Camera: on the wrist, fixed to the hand. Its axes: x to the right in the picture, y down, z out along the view.
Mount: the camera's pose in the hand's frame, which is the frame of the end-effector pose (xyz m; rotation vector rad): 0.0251 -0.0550 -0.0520 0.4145 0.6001 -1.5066
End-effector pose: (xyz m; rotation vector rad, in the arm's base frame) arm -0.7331 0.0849 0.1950 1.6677 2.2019 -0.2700
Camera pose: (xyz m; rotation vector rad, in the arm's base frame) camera -0.8005 0.1105 0.2290 0.1809 -2.5709 0.4661
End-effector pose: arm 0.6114 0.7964 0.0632 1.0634 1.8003 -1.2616
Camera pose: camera 0.5471 0.8411 0.0782 -0.0085 -1.9108 1.4799
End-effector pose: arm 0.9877 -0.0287 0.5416 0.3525 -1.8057 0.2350
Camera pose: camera 1.0485 -0.0652 0.5780 1.6040 -0.5493 -0.3395
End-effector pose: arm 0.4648 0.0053 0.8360 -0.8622 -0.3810 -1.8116
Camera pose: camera 0.3905 -0.0215 0.8254 -0.4963 1.0591 2.8139
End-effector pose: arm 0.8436 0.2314 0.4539 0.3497 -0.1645 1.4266
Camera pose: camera 0.8964 0.2665 0.4055 0.2459 0.7658 -0.0049
